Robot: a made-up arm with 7 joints. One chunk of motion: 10 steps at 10 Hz.
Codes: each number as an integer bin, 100 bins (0 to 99) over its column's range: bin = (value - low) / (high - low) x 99, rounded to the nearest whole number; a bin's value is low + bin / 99 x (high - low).
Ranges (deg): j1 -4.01..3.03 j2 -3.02..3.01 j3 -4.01..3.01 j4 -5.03..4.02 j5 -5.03..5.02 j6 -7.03..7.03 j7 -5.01..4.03
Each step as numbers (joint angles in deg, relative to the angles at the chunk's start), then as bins.
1 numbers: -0.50 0.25 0.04 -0.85 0.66 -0.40 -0.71
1 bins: 49 54 57 46 56 47 47
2 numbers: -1.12 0.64 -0.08 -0.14 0.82 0.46 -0.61
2 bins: 41 60 55 53 58 53 48
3 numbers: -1.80 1.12 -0.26 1.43 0.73 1.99 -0.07
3 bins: 31 68 53 71 57 64 54
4 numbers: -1.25 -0.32 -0.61 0.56 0.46 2.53 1.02
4 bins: 39 44 48 61 54 67 66
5 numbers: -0.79 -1.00 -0.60 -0.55 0.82 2.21 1.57
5 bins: 45 33 48 49 58 65 72
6 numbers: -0.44 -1.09 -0.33 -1.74 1.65 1.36 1.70
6 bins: 50 32 52 36 66 59 73
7 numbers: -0.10 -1.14 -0.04 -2.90 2.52 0.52 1.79
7 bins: 55 31 56 23 74 53 74
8 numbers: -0.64 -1.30 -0.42 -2.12 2.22 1.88 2.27
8 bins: 47 28 51 32 71 63 80
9 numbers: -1.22 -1.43 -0.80 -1.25 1.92 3.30 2.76
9 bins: 39 26 45 41 68 73 85
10 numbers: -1.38 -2.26 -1.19 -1.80 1.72 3.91 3.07
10 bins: 37 12 40 35 66 77 88
